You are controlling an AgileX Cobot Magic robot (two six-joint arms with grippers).
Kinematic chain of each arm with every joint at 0, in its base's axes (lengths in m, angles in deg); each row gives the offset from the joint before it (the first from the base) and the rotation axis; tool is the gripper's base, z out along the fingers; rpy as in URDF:
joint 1: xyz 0 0 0.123 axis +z
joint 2: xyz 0 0 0 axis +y
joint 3: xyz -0.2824 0 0.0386 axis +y
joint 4: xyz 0.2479 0 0.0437 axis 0.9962 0 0.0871
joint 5: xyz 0 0 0 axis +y
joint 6: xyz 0.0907 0 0.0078 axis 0.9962 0 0.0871
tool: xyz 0 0 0 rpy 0 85 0
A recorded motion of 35 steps. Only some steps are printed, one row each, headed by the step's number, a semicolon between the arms.
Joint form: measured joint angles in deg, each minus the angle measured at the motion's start. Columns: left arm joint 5, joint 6, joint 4, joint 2, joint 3, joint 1; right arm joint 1, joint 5, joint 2, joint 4, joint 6, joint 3.
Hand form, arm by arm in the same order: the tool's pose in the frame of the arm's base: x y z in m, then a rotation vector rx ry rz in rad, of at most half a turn. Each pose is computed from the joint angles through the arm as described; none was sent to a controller.
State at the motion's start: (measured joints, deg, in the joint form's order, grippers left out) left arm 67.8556 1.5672 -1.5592 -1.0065 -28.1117 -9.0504; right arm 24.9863 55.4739 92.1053 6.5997 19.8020 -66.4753
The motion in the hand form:
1: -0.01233 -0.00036 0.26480 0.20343 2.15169 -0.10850; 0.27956 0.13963 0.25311 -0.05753 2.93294 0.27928
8: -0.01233 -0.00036 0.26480 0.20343 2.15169 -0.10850; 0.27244 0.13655 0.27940 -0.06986 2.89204 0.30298
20: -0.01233 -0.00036 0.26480 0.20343 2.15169 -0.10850; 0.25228 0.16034 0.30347 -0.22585 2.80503 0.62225
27: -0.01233 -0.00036 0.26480 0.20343 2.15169 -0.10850; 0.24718 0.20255 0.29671 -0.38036 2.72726 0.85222
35: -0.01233 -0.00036 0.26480 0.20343 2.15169 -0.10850; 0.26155 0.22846 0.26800 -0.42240 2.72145 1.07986
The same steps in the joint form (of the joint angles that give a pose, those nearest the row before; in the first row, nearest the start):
1: 0.00 0.00 0.00 0.00 0.00 0.00; 0.00 0.44 -0.60 -0.15 0.00 -0.43
8: 0.00 0.00 0.00 0.00 0.00 0.00; 0.00 3.38 -3.91 -0.20 -0.08 -2.49
20: 0.00 0.00 0.00 0.00 0.00 0.00; 2.47 1.41 -7.53 13.27 -9.16 -2.49
27: 0.00 0.00 0.00 0.00 0.00 0.00; 7.77 -4.47 -4.40 24.50 -17.33 -2.63
35: 0.00 0.00 0.00 0.00 0.00 0.00; 7.91 -6.42 2.72 39.71 -29.62 -2.75

